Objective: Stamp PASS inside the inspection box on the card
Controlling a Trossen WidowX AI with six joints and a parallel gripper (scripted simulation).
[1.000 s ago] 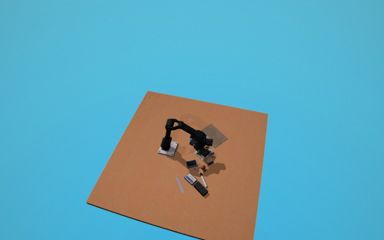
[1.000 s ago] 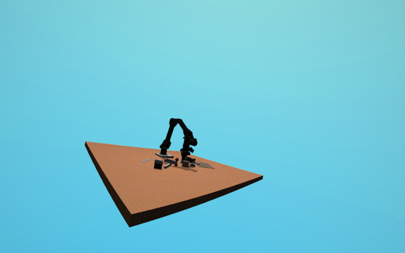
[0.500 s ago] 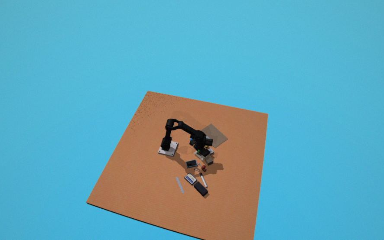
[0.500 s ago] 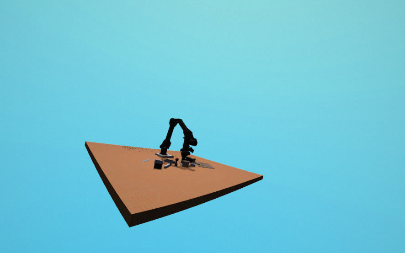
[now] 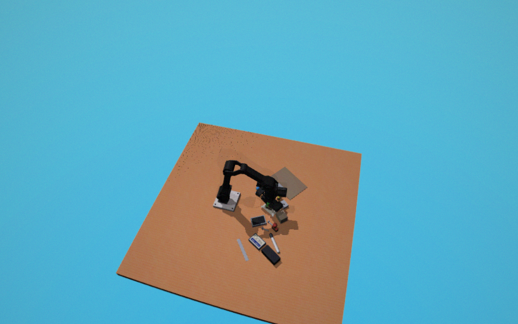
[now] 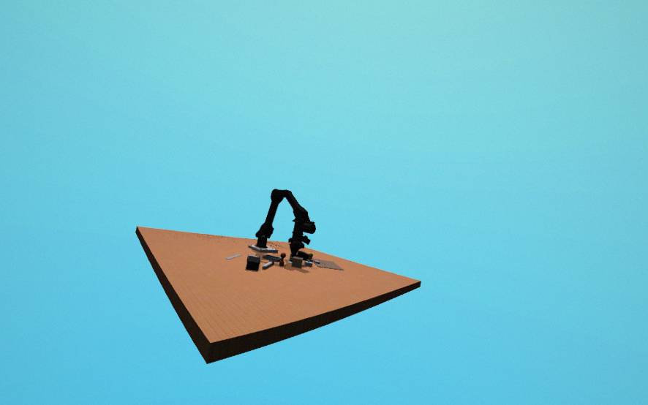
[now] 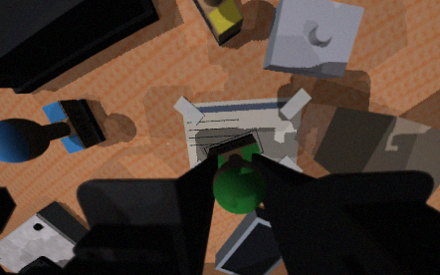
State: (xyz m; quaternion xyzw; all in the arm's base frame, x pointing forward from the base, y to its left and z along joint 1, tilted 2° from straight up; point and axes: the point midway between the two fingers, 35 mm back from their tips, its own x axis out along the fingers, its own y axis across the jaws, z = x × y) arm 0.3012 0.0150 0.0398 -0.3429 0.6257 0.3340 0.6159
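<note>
The green-knobbed stamp lies right at my gripper tip. Also, from my gripper tip: yellow stamp: 5 cm ahead, 9 cm to the left; grey block: 9 cm ahead, 4 cm to the left, 1 cm below; card: 1 cm ahead, 3 cm below.
</note>
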